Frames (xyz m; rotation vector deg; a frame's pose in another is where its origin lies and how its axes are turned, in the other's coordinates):
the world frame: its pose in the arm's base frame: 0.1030 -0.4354 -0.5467 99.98 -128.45 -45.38
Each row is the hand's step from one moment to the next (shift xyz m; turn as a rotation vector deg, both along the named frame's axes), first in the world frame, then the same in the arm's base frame.
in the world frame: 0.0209 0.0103 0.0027 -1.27 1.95 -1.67
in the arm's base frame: -0.0159 -0.0172 -0.0005 -0.50 1.03 2.63
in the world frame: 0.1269 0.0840 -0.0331 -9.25 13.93 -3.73
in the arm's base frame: -0.0919 -0.1155 0.0497 -7.32 9.91 11.91
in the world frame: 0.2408 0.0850 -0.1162 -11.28 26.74 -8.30
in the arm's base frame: -0.0872 -0.2469 0.1006 -15.39 12.58 22.71
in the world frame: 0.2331 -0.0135 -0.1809 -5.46 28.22 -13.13
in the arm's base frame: 0.0275 -0.2746 0.1052 -16.09 5.93 26.54
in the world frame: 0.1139 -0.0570 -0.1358 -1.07 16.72 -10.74
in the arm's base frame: 0.0776 -0.1562 0.0651 -8.79 0.61 17.84
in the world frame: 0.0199 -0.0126 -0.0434 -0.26 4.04 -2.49
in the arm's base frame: 0.0248 -0.0335 0.0265 -2.17 0.18 4.22
